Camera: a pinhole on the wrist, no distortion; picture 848 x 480 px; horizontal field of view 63.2 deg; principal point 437.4 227.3 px. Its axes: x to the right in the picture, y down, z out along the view. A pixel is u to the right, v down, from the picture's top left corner.
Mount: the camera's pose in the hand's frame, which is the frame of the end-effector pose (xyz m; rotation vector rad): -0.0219 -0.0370 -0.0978 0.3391 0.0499 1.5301
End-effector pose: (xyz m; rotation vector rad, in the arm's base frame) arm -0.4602 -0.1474 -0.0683 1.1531 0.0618 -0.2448
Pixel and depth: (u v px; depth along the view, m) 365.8 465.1 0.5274
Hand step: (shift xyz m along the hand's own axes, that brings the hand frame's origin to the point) -0.0732 -0.1879 0.4397
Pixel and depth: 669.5 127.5 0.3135
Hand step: 0.1033 0.0085 0.2084
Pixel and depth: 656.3 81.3 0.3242
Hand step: 0.1283 0.0039 0.2124
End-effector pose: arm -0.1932 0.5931 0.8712 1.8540 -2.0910 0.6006
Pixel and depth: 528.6 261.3 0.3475
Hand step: 0.0479 -0.0561 0.2456
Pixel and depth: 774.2 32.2 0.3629
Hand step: 0.1743 0.0696 0.2541
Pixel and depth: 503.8 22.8 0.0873
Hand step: 0.0248 -0.0450 -0.0196
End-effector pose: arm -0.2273 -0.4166 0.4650 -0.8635 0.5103 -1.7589
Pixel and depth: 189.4 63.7 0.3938
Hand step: 0.1571 -0.2496 0.2288
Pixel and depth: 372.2 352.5 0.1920
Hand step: -0.0101 -0.0903 0.0904
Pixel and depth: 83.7 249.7 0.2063
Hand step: 0.0164 -0.1792 0.0814
